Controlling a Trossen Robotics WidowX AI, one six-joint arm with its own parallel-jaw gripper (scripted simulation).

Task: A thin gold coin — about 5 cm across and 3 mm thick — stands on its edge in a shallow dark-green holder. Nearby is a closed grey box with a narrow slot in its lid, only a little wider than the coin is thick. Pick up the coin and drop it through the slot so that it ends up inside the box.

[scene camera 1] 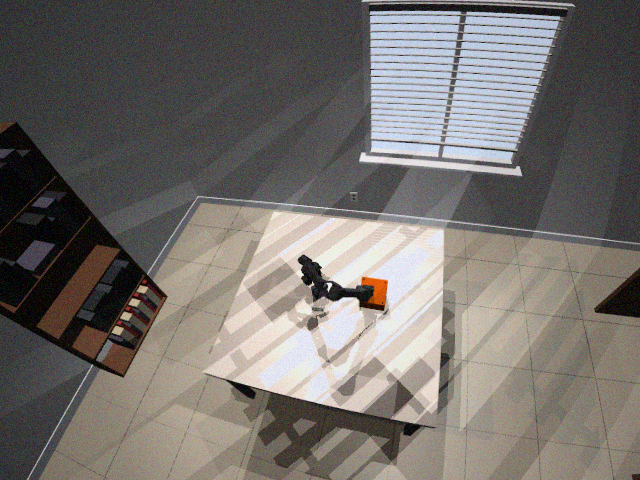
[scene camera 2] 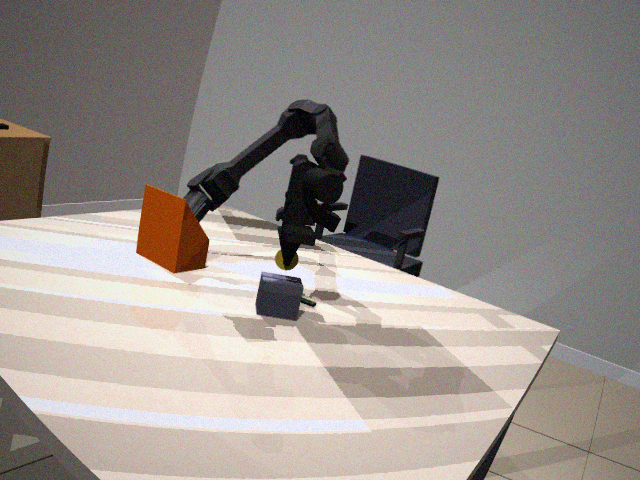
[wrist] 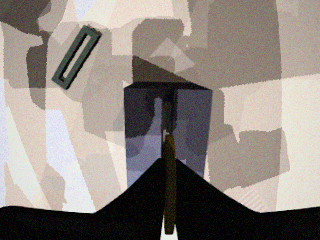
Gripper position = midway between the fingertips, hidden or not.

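My gripper (scene camera 2: 286,265), visible also at (wrist: 167,165), holds a coin (wrist: 169,147).
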